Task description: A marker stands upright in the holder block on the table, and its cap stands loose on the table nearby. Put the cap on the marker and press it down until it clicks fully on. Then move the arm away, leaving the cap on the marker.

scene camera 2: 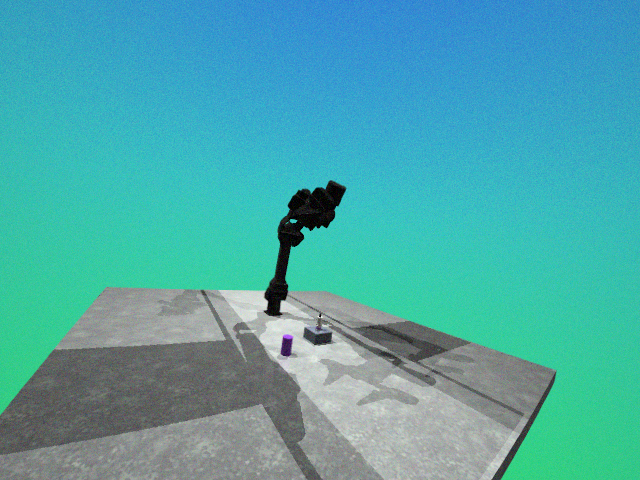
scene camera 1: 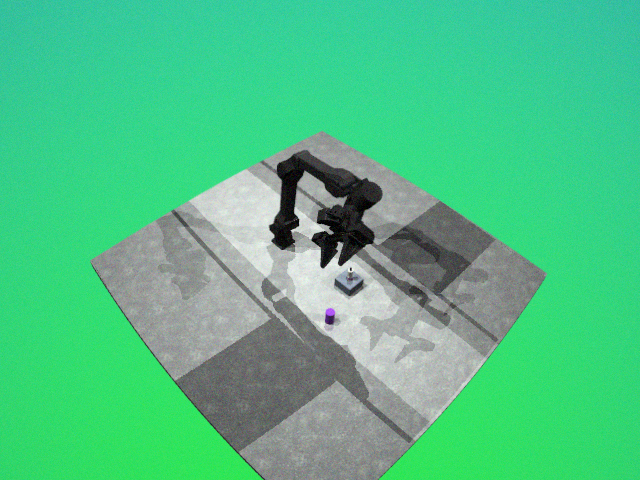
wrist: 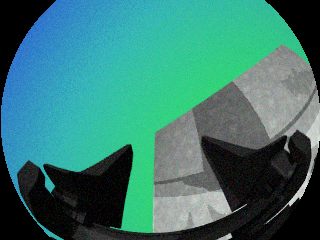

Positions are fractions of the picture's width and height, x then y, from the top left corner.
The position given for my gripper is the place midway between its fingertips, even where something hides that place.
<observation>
I see my gripper (scene camera 1: 0.52,0.56).
My gripper also shows in scene camera 2 (scene camera 2: 0.45,0.46) and in the wrist view (wrist: 0.52,0.61).
</observation>
